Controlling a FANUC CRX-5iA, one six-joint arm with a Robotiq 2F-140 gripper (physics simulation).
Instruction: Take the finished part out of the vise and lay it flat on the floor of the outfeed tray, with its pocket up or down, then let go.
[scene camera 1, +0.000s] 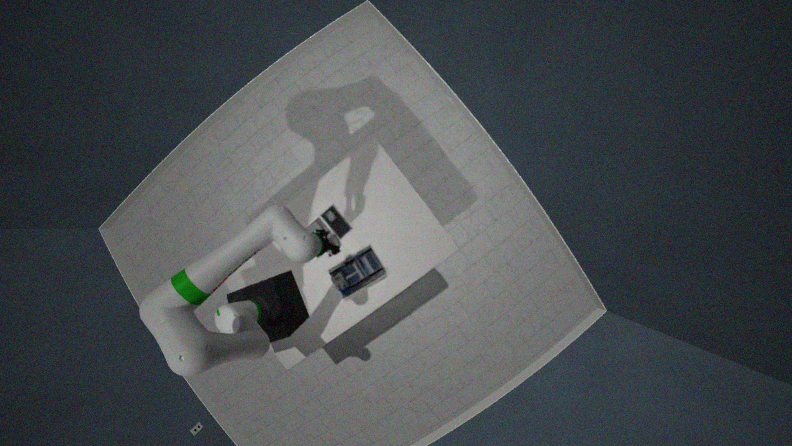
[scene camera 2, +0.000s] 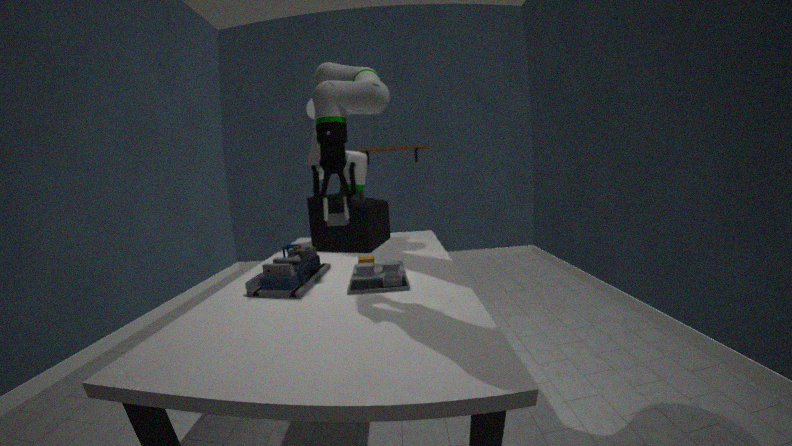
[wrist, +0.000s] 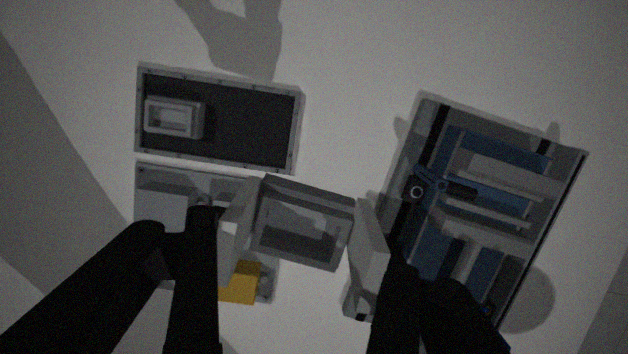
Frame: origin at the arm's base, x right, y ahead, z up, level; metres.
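Where they show: gripper, fingertip midpoint: (scene camera 1: 335, 240) (scene camera 2: 336, 219) (wrist: 304, 210); arm's base, link origin: (scene camera 1: 258, 310).
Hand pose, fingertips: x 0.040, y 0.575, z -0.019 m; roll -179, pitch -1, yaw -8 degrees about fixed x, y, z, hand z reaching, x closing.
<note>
Each offset is from my fingertips to the top centre of the thing. "pt": to the spot under its first point.
My gripper (scene camera 1: 331, 243) (scene camera 2: 336, 212) (wrist: 304, 210) is shut on the finished part @(dy -0.009, dx -0.002, dz +0.018 m) (scene camera 2: 337, 219) (wrist: 309, 197), a grey block with a rectangular pocket that faces up toward the wrist camera. It holds the part high above the table, between tray and vise in the wrist view. The outfeed tray (scene camera 1: 339, 226) (scene camera 2: 379, 289) (wrist: 215, 80) has a dark floor and low grey walls; it is upper left of the part in the wrist view. Another pocketed grey part @(dy +0.033, dx -0.156, dz -0.181 m) (wrist: 196, 120) lies pocket up at its left end. The blue and grey vise @(dy -0.096, dx +0.187, dz -0.123 m) (scene camera 1: 363, 271) (scene camera 2: 288, 275) (wrist: 490, 241) is on the right in the wrist view.
Beside the tray is a grey plate @(pt dy -0.188, dx -0.040, dz -0.214 m) (wrist: 270, 287) with grey blocks and a yellow block @(dy -0.170, dx -0.085, dz -0.178 m) (scene camera 2: 365, 259) (wrist: 241, 291), partly hidden by my fingers. The robot's black base block (scene camera 1: 290, 293) (scene camera 2: 350, 227) stands farther back. An orange shelf (scene camera 2: 396, 147) hangs on the wall.
</note>
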